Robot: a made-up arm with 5 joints.
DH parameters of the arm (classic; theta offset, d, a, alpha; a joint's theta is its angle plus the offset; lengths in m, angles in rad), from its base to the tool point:
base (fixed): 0 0.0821 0.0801 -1.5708
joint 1: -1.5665 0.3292 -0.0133 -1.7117
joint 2: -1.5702 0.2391 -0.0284 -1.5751
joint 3: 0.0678 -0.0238 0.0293 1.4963
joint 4: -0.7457 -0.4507 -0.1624 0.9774
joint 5: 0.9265 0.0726 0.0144 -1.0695
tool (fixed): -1.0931 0.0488 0 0
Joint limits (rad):
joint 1: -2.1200..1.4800
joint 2: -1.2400..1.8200
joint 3: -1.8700..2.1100
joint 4: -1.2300..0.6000
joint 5: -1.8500..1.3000
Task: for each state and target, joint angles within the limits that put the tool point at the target. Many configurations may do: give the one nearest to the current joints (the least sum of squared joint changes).
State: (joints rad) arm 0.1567 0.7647 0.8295 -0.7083 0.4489
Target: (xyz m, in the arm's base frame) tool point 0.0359 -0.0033 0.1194
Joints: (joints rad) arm 0.4046 0.2868 0.6780 -0.7401 -0.1494
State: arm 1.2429 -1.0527 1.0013 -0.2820 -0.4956
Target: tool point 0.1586 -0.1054 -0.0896
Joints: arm 1.4800 -0.1449 1.1758 -0.0161 -0.7368
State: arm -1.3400 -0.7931 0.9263 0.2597 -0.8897
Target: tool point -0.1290 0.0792 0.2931
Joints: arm -1.0014 -0.9472 0.7924 0.1682 -0.8925
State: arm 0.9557 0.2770 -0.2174 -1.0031 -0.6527
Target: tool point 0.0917 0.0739 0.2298
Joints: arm 0.6526 -0.0639 0.5693 -0.8140 -0.3575
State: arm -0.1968 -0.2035 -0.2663 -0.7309 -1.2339
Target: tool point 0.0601 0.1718 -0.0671
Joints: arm -1.0213 0.4296 0.0906 -0.2599 -1.2525
